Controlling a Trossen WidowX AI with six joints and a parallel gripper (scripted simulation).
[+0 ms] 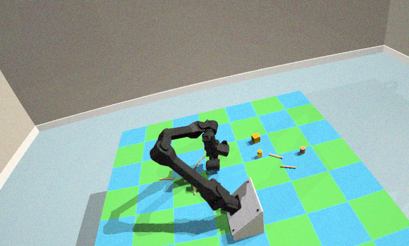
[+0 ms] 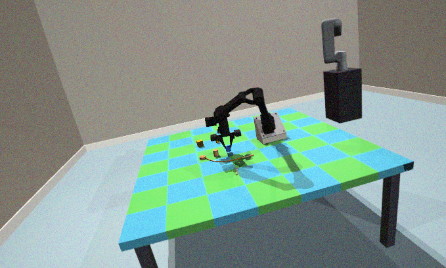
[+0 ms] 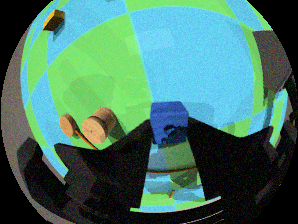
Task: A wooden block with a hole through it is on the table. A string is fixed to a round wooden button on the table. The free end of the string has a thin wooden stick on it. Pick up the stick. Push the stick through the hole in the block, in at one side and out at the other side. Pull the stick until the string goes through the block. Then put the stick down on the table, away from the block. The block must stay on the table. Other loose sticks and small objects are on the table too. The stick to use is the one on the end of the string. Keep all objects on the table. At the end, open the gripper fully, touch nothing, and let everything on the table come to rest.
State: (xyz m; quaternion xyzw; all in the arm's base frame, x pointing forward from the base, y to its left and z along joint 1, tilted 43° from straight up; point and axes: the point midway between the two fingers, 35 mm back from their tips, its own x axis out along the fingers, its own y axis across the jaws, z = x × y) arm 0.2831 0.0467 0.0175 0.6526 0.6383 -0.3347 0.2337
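Now: gripper tip right at the blue block. From my gripper tip the other things lie so: thin wooden stick 7 cm behind, 13 cm to the left, 3 cm below; brown cylinder 8 cm ahead, 1 cm to the right, 1 cm below; round wooden button 17 cm ahead, 1 cm to the right, 2 cm below.
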